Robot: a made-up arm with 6 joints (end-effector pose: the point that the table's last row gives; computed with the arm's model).
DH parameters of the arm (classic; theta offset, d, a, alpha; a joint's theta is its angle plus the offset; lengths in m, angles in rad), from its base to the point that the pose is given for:
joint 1: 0 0.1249 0 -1.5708
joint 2: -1.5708 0 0.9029 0
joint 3: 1.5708 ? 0 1.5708
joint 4: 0 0.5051 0 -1.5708
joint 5: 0 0 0 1.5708
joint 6: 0 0.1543 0 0
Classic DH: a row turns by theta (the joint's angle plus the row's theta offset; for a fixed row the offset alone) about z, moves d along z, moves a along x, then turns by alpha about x.
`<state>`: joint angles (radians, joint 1 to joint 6).
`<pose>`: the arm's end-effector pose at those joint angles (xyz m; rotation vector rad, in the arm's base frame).
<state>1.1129 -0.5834 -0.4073 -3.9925 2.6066 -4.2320</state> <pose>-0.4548 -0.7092 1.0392 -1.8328 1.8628 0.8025</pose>
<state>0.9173 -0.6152 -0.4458 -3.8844 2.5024 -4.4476</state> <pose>-0.6167 -0.6449 0.9891 -1.9409 1.6892 0.6278</pose>
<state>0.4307 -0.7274 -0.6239 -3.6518 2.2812 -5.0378</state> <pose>-0.9630 -0.3408 0.7877 -2.1414 1.2469 0.0272</pose>
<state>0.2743 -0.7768 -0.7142 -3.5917 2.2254 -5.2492</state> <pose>-1.0362 -0.1996 0.6917 -2.1894 1.0993 -0.2416</pose>
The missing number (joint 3, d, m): 0.0353
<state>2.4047 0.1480 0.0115 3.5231 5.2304 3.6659</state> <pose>-0.3152 0.1710 1.5723 1.4918 -0.7866 -2.4478</pose>
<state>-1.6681 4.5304 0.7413 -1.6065 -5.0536 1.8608</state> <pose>0.0229 1.3669 0.2525 -0.1118 -1.4391 -0.5429</pose>
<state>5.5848 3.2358 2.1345 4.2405 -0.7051 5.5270</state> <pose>-0.3411 0.4488 -0.3573 -0.2644 0.9985 2.3242</pose>
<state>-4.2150 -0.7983 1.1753 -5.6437 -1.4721 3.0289</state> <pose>0.3213 -0.4737 1.2842 0.0126 1.1986 -0.6402</pose>
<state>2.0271 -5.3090 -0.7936 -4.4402 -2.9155 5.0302</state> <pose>-0.3630 0.7350 0.9795 1.5777 2.4605 0.1852</pose>
